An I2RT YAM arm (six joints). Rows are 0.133 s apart.
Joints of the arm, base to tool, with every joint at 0 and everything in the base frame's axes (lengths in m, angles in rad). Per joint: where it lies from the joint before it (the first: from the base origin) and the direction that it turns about. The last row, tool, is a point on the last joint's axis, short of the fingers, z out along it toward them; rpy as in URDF.
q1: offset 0 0 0.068 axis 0 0 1
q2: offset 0.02 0.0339 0.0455 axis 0 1 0
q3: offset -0.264 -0.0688 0 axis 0 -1 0
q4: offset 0.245 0.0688 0.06 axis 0 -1 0
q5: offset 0.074 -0.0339 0.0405 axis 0 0 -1
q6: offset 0.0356 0 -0.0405 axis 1 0 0
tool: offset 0 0 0 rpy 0 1.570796 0
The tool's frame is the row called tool.
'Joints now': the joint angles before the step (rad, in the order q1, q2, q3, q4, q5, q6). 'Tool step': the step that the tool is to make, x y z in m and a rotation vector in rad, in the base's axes. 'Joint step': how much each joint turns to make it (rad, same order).
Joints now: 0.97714, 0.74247, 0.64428, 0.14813, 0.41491, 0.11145
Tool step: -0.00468, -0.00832, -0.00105, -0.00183, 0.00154, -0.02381
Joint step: -0.00003, -0.04523, -0.01250, -0.03470, 0.02377, -0.00100
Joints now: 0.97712, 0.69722, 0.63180, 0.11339, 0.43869, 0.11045
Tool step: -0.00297, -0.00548, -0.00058, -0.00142, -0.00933, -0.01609
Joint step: -0.00076, -0.03025, -0.01118, -0.01058, 0.01486, -0.01033
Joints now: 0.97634, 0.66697, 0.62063, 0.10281, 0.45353, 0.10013
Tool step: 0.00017, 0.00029, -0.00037, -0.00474, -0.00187, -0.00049
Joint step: 0.00022, 0.00137, -0.00092, 0.00148, 0.00047, -0.00471
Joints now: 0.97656, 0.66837, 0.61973, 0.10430, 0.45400, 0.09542
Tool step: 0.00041, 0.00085, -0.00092, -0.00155, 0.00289, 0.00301
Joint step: 0.00031, 0.00376, -0.00151, 0.00156, -0.00261, 0.00186
